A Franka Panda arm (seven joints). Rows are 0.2 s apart.
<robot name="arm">
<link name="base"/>
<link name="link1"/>
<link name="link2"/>
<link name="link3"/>
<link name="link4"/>
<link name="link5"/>
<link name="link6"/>
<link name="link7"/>
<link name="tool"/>
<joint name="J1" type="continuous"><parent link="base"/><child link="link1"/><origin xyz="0 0 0.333" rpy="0 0 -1.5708"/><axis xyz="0 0 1"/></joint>
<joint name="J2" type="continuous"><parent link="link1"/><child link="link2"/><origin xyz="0 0 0" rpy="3.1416 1.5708 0"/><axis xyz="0 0 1"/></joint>
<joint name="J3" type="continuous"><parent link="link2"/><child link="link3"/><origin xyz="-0.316 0 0" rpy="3.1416 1.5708 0"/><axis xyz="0 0 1"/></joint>
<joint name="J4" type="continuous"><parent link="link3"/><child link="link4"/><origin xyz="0 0.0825 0" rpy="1.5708 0 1.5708"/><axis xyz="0 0 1"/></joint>
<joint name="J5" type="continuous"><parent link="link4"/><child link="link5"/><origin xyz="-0.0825 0.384 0" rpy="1.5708 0 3.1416"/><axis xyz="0 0 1"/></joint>
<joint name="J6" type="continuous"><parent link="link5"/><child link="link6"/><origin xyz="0 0 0" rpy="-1.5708 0 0"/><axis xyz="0 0 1"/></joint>
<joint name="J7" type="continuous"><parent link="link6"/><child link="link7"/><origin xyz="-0.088 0 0" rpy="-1.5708 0 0"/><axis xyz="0 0 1"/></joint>
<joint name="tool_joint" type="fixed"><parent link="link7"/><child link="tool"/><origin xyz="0 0 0.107" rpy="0 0 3.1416"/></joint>
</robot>
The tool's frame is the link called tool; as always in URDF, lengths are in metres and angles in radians. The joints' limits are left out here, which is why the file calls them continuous.
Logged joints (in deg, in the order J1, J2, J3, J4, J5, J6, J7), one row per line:
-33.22 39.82 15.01 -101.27 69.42 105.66 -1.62
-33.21 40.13 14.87 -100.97 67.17 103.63 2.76
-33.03 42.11 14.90 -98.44 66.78 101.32 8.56
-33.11 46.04 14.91 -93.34 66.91 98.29 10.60
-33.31 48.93 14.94 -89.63 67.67 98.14 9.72
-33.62 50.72 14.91 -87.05 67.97 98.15 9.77
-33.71 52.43 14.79 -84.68 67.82 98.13 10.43
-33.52 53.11 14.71 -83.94 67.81 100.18 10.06
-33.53 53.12 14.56 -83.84 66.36 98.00 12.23
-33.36 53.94 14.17 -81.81 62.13 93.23 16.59
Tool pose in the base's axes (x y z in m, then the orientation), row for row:
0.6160 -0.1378 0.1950 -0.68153 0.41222 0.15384 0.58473
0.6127 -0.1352 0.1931 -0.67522 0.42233 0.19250 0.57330
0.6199 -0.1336 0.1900 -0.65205 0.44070 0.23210 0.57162
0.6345 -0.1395 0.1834 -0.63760 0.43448 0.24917 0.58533
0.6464 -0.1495 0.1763 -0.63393 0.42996 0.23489 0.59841
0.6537 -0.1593 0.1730 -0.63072 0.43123 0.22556 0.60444
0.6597 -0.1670 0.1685 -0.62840 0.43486 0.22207 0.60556
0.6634 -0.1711 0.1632 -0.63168 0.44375 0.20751 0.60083
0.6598 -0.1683 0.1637 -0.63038 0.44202 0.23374 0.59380
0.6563 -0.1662 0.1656 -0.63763 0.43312 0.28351 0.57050
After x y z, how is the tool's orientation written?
As a quaternion, x y z w.
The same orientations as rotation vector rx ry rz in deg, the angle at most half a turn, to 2 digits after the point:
-91.10 55.10 20.56
-90.68 56.72 25.85
-87.63 59.23 31.19
-85.20 58.06 33.30
-84.26 57.15 31.22
-83.62 57.17 29.91
-83.28 57.63 29.43
-83.87 58.92 27.55
-83.94 58.86 31.13
-85.73 58.24 38.12

